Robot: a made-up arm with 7 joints. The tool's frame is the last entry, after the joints.
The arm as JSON. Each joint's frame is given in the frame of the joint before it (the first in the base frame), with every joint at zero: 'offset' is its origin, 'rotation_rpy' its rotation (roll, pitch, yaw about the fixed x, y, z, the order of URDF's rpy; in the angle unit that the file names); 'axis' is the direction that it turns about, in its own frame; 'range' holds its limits. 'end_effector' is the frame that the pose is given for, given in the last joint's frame.
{
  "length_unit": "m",
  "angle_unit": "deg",
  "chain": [
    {
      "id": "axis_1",
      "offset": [
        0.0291,
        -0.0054,
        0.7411
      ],
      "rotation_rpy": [
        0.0,
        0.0,
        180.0
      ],
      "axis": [
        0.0,
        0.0,
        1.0
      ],
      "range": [
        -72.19,
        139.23
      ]
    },
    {
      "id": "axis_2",
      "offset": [
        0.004,
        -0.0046,
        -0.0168
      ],
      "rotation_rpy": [
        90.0,
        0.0,
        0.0
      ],
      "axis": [
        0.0,
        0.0,
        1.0
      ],
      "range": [
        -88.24,
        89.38
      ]
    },
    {
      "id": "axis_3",
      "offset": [
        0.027,
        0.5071,
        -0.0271
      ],
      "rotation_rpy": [
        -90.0,
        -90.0,
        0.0
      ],
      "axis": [
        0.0,
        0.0,
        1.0
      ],
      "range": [
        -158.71,
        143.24
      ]
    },
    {
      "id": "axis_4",
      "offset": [
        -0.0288,
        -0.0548,
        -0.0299
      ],
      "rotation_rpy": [
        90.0,
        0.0,
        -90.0
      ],
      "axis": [
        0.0,
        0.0,
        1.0
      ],
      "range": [
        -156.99,
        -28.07
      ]
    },
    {
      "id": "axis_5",
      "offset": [
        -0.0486,
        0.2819,
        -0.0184
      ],
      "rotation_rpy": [
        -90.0,
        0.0,
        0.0
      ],
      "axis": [
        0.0,
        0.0,
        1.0
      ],
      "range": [
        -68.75,
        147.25
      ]
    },
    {
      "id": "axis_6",
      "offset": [
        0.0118,
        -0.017,
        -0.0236
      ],
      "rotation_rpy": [
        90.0,
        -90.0,
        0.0
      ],
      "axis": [
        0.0,
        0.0,
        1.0
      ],
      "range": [
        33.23,
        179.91
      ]
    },
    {
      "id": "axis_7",
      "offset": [
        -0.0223,
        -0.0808,
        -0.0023
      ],
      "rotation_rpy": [
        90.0,
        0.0,
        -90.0
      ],
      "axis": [
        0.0,
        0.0,
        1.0
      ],
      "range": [
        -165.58,
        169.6
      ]
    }
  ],
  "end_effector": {
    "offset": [
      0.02,
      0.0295,
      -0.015
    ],
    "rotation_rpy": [
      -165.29,
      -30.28,
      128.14
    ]
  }
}
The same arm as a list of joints. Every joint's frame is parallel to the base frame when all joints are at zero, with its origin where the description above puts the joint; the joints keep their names.
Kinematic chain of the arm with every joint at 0, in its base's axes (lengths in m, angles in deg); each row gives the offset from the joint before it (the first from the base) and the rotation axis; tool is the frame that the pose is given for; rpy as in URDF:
axis_1: xyz 0.0291 -0.0054 0.7411 axis +z
axis_2: xyz -0.004 0.0046 -0.0168 axis +y
axis_3: xyz -0.027 -0.0271 0.5071 axis +z
axis_4: xyz 0.0548 -0.0288 -0.0299 axis -y
axis_5: xyz -0.0486 0.0184 0.2819 axis +z
axis_6: xyz 0.0118 -0.017 -0.0236 axis -y
axis_7: xyz 0.0808 0.0023 -0.0223 axis -z
tool: xyz 0.02 -0.0295 0.015 rpy 14.71 30.28 -128.14
Joint limits (deg, base to tool): -72.19..139.23 -88.24..89.38 -158.71..143.24 -156.99..-28.07 -68.75..147.25 33.23..179.91 -165.58..169.6

